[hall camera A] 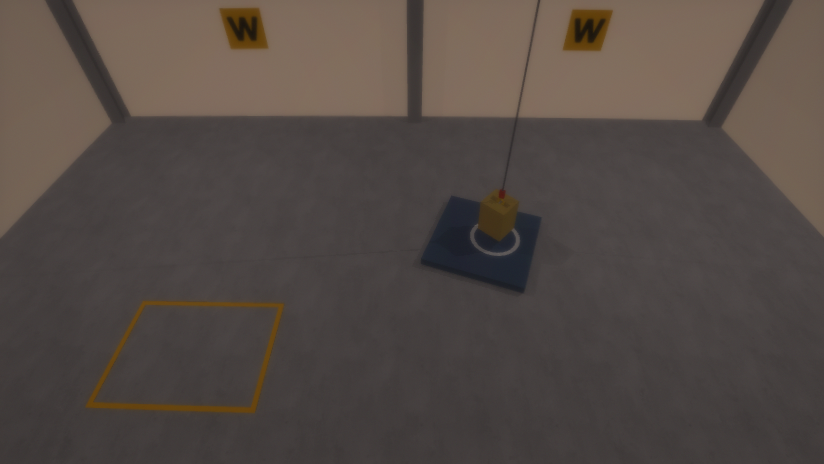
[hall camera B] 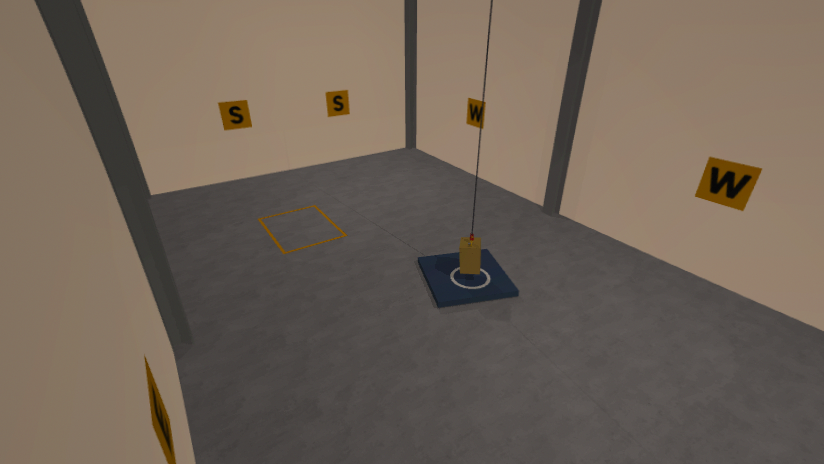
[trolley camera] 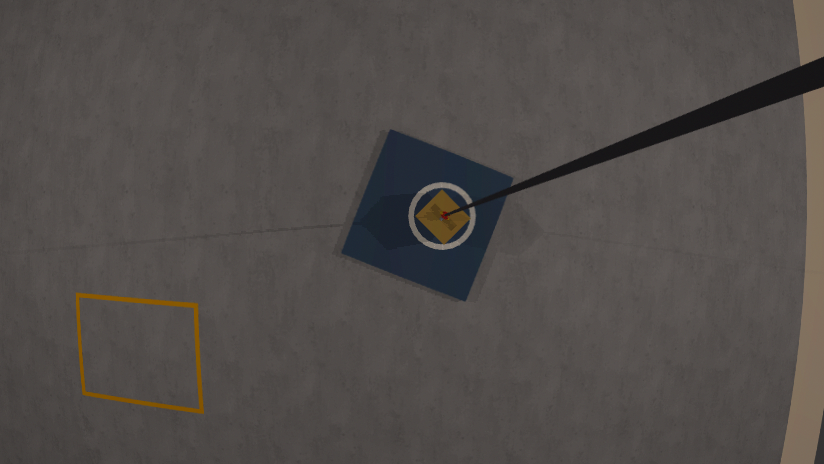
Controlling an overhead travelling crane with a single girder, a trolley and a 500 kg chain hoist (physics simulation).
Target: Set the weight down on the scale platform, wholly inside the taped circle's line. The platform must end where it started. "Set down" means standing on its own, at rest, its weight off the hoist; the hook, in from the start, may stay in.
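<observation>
The yellow block-shaped weight (hall camera A: 497, 221) (hall camera B: 469, 259) (trolley camera: 444, 233) hangs upright on the red hook (hall camera A: 501, 194) (hall camera B: 471, 237) (trolley camera: 444, 216), which is in its top. A small gap with dark shadow shows under the weight in both hall views, so it is a little above the blue scale platform (hall camera A: 441, 253) (hall camera B: 449, 298) (trolley camera: 392, 155). In the trolley view the weight lies inside the white taped circle (hall camera A: 494, 253) (hall camera B: 469, 287) (trolley camera: 411, 216), its right corner close to the line. The platform lies flat on the floor, turned at an angle. The hook's small details are too small to see.
A yellow-orange taped square (hall camera A: 170, 408) (hall camera B: 271, 236) (trolley camera: 200, 357) is marked on the floor, away from the platform. The dark hoist chain (hall camera A: 520, 92) (hall camera B: 480, 115) (trolley camera: 634, 142) runs up from the hook. Walls with lettered signs and grey columns (hall camera A: 414, 57) (hall camera B: 567, 115) bound the hall.
</observation>
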